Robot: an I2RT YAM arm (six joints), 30 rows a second.
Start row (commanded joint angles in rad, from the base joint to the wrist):
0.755, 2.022, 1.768, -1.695, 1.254, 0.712
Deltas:
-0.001, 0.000, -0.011, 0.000, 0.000, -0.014
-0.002, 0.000, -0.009, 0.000, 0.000, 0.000
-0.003, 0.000, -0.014, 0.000, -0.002, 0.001
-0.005, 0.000, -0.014, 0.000, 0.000, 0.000
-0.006, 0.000, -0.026, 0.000, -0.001, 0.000
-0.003, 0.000, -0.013, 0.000, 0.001, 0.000
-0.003, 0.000, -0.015, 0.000, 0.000, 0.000
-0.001, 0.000, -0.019, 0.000, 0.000, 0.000
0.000, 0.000, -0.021, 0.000, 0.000, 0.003
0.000, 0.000, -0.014, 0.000, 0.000, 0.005
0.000, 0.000, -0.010, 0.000, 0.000, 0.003
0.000, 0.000, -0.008, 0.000, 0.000, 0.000
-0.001, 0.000, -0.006, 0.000, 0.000, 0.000
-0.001, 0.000, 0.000, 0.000, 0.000, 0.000
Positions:
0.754, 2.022, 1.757, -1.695, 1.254, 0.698
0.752, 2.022, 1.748, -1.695, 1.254, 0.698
0.749, 2.022, 1.734, -1.695, 1.252, 0.699
0.744, 2.022, 1.720, -1.695, 1.252, 0.699
0.738, 2.022, 1.694, -1.695, 1.251, 0.699
0.735, 2.022, 1.681, -1.695, 1.252, 0.699
0.732, 2.022, 1.666, -1.695, 1.252, 0.699
0.731, 2.022, 1.647, -1.695, 1.252, 0.699
0.731, 2.022, 1.626, -1.695, 1.252, 0.702
0.731, 2.022, 1.612, -1.695, 1.252, 0.707
0.731, 2.022, 1.602, -1.695, 1.252, 0.710
0.731, 2.022, 1.594, -1.695, 1.252, 0.710
0.730, 2.022, 1.588, -1.695, 1.252, 0.710
0.729, 2.022, 1.588, -1.695, 1.252, 0.710

